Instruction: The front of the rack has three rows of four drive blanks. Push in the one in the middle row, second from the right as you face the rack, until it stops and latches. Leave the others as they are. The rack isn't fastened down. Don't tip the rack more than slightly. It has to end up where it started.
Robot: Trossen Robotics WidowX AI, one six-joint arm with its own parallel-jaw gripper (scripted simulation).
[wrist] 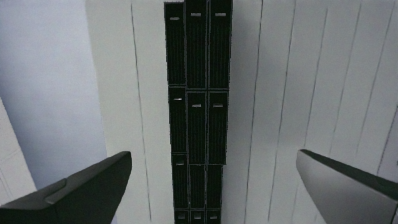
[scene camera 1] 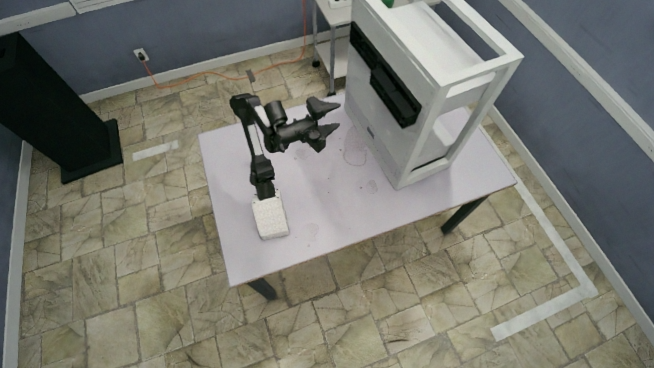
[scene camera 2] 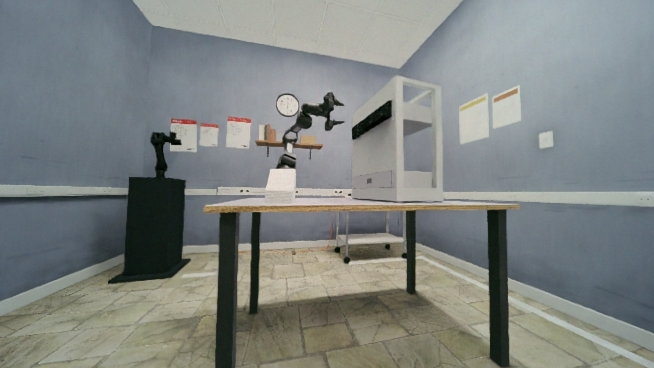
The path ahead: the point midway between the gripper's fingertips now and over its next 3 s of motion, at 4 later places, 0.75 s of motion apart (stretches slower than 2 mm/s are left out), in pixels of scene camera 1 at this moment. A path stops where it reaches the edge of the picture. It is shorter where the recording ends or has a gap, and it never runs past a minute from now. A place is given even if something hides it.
The gripper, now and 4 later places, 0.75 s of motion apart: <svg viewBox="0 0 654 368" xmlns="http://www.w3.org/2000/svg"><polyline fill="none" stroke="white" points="340,114 351,111 354,109 363,90 375,84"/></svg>
